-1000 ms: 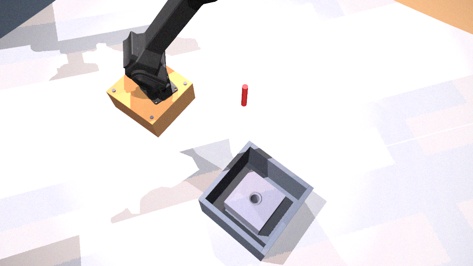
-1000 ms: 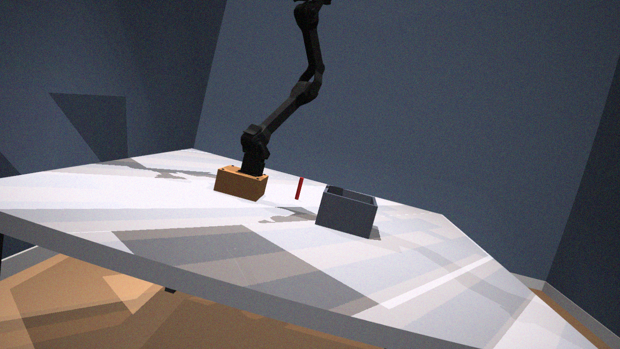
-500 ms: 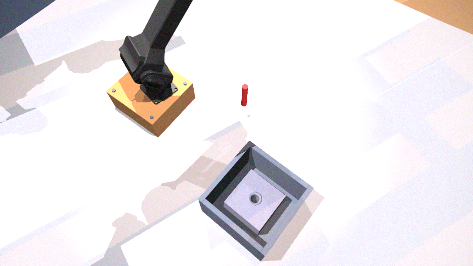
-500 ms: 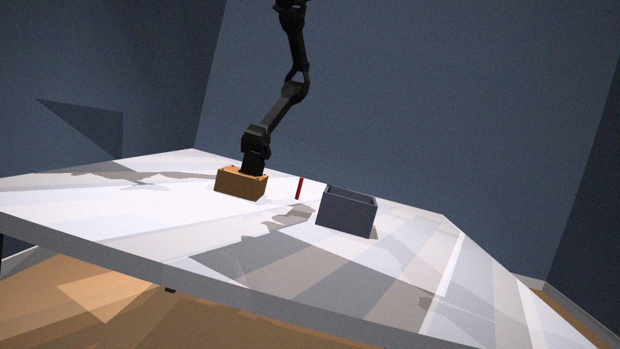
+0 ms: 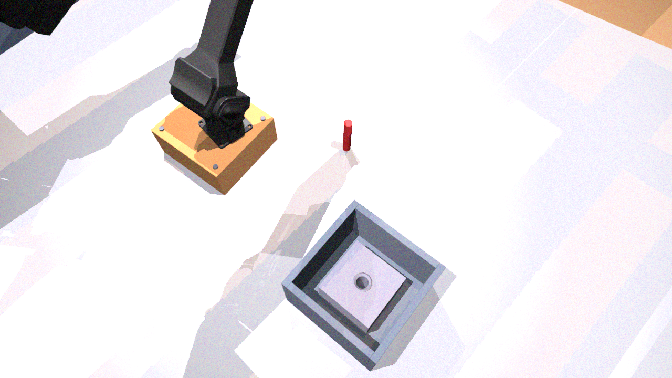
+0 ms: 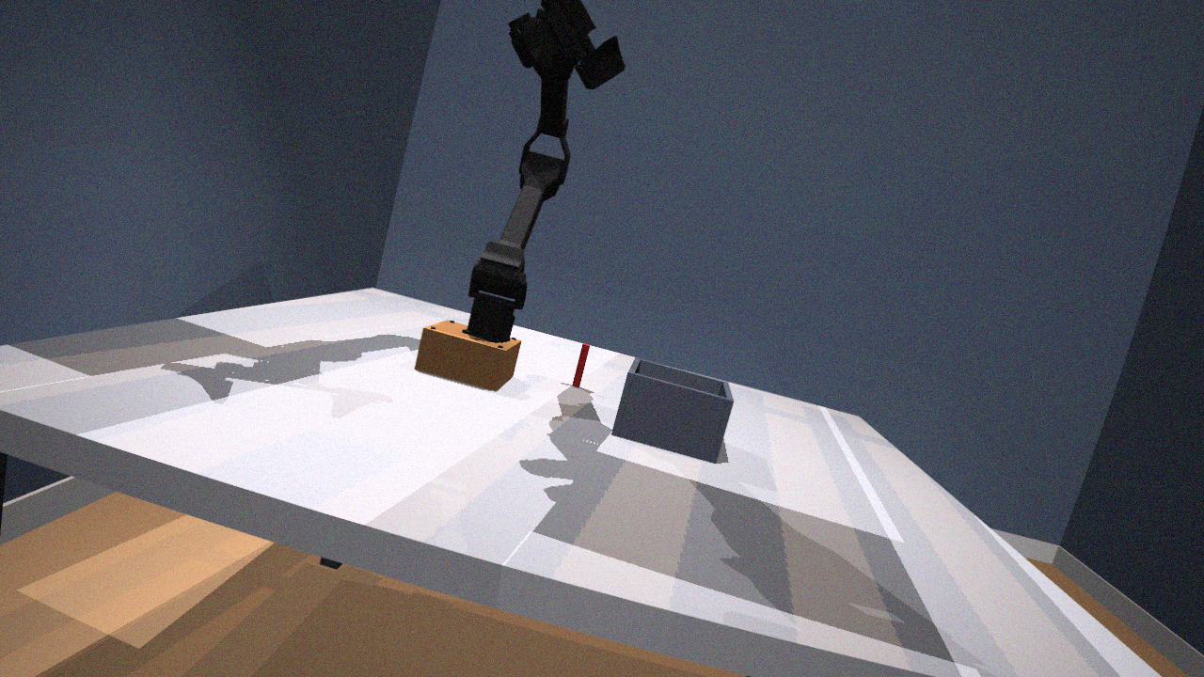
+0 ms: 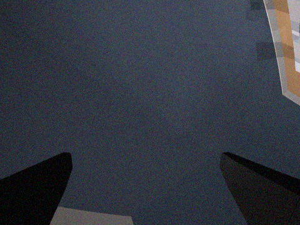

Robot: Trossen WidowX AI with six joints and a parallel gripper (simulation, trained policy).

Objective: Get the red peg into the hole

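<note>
Now: the red peg 380 mm to the left of my gripper tip and 520 mm below it. The rest, counted from my gripper tip: pale plate 200 mm ahead, 220 mm to the left, 520 mm below; then grey box 200 mm ahead, 220 mm to the left, 540 mm below.
</note>
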